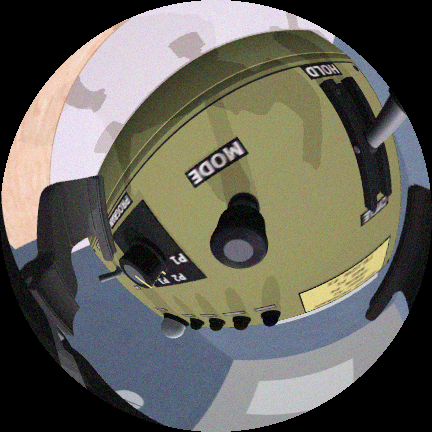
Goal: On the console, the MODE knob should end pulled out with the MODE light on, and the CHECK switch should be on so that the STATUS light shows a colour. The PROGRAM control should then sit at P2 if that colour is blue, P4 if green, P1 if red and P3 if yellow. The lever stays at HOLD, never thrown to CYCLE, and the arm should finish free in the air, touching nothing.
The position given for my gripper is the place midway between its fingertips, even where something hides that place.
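Note:
I can see a mode knob (pixel 239 240) here, and with it my own gripper (pixel 216 240).

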